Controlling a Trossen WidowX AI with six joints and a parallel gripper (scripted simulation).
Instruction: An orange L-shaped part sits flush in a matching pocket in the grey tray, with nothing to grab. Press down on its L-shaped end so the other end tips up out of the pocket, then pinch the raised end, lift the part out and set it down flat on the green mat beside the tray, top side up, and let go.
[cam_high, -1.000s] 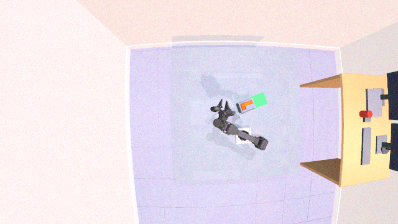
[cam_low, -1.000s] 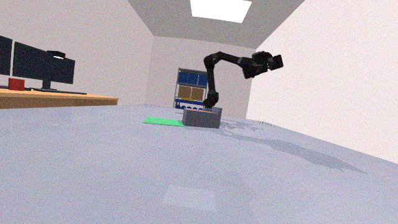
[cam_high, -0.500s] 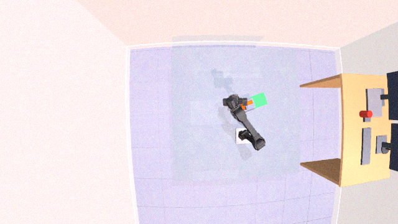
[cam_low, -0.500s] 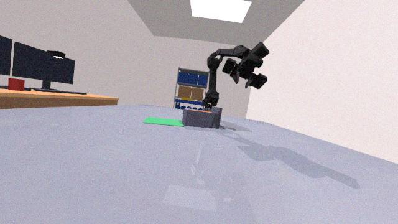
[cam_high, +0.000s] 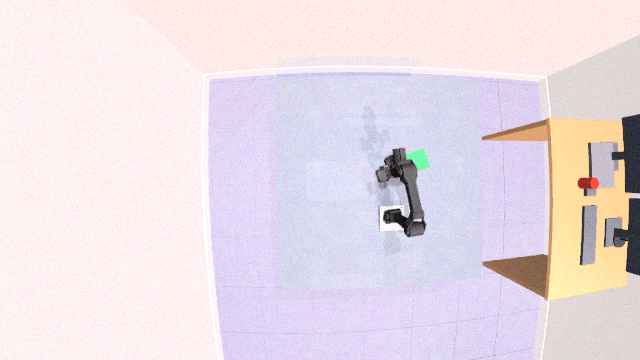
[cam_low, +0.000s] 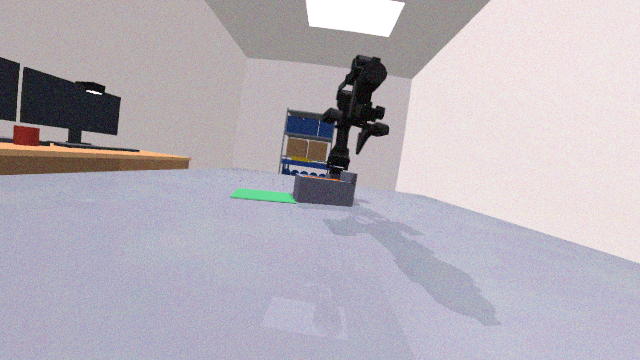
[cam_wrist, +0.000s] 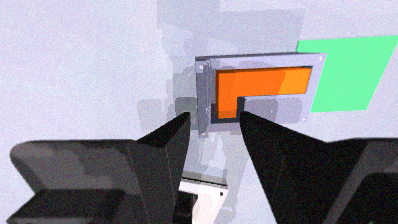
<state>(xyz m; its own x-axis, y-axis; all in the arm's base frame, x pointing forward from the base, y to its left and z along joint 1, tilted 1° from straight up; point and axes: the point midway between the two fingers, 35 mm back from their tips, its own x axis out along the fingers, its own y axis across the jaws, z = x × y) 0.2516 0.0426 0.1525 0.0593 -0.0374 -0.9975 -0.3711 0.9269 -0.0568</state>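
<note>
My gripper tip is now 1 cm short of the orange L-shaped part, 5 cm to the left of it and 10 cm above it. From my gripper tip the other things lie so: green mat 8 cm ahead, 20 cm to the right, 16 cm below.
</note>
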